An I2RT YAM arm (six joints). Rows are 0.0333 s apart.
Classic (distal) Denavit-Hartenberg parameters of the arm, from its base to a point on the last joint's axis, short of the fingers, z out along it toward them. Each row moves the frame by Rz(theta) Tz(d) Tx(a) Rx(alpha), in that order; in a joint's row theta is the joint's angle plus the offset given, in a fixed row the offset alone. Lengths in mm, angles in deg.
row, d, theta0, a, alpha
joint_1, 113.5, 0, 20, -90
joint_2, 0, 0, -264, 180
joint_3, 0, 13.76, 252.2, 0
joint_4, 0, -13.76, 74, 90
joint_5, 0, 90, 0, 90
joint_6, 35.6, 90, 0, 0
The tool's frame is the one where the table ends.
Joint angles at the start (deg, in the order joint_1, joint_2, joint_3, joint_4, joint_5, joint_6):
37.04 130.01 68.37 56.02 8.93 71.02
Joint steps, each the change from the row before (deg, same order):
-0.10 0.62 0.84 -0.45 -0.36 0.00
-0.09 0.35 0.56 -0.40 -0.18 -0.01
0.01 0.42 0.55 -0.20 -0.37 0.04
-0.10 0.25 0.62 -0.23 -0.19 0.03
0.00 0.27 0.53 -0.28 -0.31 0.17
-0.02 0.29 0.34 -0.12 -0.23 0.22
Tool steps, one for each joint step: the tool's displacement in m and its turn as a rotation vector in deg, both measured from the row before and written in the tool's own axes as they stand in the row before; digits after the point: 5 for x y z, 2 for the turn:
0.00032 -0.00131 0.00308 0.13 0.32 -0.03
-0.00012 -0.00067 0.00202 0.15 0.15 -0.03
0.00083 -0.00058 0.00193 -0.06 0.38 0.03
-0.00067 0.00064 0.00209 -0.16 0.04 0.06
0.00038 0.00023 0.00174 -0.08 0.30 0.17
0.00037 -0.00067 0.00123 0.00 0.22 0.21

